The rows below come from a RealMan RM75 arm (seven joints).
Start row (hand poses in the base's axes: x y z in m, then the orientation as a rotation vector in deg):
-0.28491 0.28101 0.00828 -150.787 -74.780 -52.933
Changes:
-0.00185 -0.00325 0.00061 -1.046 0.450 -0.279
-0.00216 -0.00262 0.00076 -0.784 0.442 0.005
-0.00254 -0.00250 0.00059 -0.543 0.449 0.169
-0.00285 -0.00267 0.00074 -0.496 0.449 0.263
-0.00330 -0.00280 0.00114 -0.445 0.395 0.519
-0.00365 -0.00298 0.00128 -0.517 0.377 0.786
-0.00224 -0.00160 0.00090 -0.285 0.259 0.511
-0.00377 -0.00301 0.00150 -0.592 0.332 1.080
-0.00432 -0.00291 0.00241 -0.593 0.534 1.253
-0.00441 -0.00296 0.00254 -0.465 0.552 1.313
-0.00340 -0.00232 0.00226 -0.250 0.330 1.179
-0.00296 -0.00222 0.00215 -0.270 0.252 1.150
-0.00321 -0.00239 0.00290 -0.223 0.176 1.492
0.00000 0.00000 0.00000 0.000 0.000 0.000
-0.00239 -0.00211 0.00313 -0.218 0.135 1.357
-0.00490 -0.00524 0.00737 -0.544 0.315 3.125
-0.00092 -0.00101 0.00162 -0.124 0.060 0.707
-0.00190 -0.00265 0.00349 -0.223 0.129 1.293
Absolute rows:
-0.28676 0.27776 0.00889 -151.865 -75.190 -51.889
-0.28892 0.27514 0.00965 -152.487 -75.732 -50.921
-0.29146 0.27264 0.01024 -152.777 -76.277 -50.020
-0.29431 0.26997 0.01098 -152.942 -76.897 -49.126
-0.29761 0.26717 0.01212 -152.828 -77.798 -48.304
-0.30126 0.26419 0.01340 -152.515 -79.080 -47.446
-0.30350 0.26259 0.01430 -152.268 -79.868 -46.890
-0.30727 0.25958 0.01580 -151.717 -81.565 -46.026
-0.31159 0.25667 0.01821 -150.988 -83.414 -44.849
-0.31600 0.25371 0.02075 -150.087 -85.215 -43.701
-0.31940 0.25139 0.02301 -149.141 -86.729 -42.993
-0.32236 0.24917 0.02516 -148.224 -88.231 -42.384
-0.32557 0.24678 0.02806 -146.929 -90.104 -41.874
-0.32557 0.24678 0.02806 -146.929 -90.104 -41.874
-0.32796 0.24467 0.03119 -145.743 -91.808 -41.431
-0.33286 0.23943 0.03856 -142.973 -95.700 -40.361
-0.33378 0.23842 0.04018 -142.334 -96.572 -40.130
-0.33568 0.23577 0.04367 -141.150 -98.146 -39.681

